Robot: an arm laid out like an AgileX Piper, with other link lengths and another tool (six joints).
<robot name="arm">
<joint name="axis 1" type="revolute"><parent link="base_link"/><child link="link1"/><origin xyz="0 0 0.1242"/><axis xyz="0 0 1"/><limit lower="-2.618" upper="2.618"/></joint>
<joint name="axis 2" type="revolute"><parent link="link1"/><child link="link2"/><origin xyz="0 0 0"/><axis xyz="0 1 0"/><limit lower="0" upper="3.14"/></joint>
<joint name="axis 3" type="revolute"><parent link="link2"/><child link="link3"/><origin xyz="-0.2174 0 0.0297"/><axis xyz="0 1 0"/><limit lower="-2.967" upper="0"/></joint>
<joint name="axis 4" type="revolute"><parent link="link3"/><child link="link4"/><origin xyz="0.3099 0 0.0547"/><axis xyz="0.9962 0 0.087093"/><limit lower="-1.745" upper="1.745"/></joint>
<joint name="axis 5" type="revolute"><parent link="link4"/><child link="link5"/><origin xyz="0 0 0"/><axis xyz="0 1 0"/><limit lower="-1.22" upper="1.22"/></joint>
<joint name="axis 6" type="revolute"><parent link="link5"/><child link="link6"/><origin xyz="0.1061 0 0.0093"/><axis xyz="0.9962 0 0.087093"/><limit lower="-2.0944" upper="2.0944"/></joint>
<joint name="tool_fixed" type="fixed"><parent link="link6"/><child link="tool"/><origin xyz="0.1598 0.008 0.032" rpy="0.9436 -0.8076 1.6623"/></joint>
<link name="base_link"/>
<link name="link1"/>
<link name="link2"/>
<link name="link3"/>
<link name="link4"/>
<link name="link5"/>
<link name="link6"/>
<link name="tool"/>
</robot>
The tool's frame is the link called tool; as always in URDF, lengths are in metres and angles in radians.
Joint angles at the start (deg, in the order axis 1, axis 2, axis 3, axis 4, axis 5, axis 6):
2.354 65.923 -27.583 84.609 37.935 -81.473
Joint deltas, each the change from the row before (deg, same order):
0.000 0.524 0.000 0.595 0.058 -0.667
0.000 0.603 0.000 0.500 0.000 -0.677
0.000 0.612 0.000 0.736 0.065 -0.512
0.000 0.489 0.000 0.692 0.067 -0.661
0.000 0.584 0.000 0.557 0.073 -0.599
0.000 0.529 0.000 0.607 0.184 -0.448
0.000 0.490 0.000 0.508 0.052 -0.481
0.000 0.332 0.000 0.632 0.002 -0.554
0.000 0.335 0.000 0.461 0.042 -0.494
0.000 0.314 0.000 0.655 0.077 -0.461
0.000 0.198 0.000 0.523 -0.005 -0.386
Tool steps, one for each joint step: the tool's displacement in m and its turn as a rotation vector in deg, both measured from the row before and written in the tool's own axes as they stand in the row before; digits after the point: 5 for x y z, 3 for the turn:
-0.00149 -0.00111 0.00088 0.112 -0.039 0.119
-0.00234 -0.00135 0.00100 0.136 -0.135 0.025
-0.00172 -0.00111 0.00109 0.102 -0.177 0.409
-0.00109 -0.00078 0.00089 0.049 -0.009 0.206
-0.00196 -0.00134 0.00089 0.149 -0.122 0.161
-0.00123 -0.00135 0.00069 0.183 -0.088 0.358
-0.00161 -0.00097 0.00080 0.093 -0.118 0.188
-0.00055 -0.00005 0.00081 -0.079 0.023 0.181
-0.00084 -0.00049 0.00061 0.018 0.005 0.089
-0.00021 -0.00012 0.00069 -0.047 0.033 0.300
-0.00006 0.00029 0.00061 -0.118 0.039 0.188

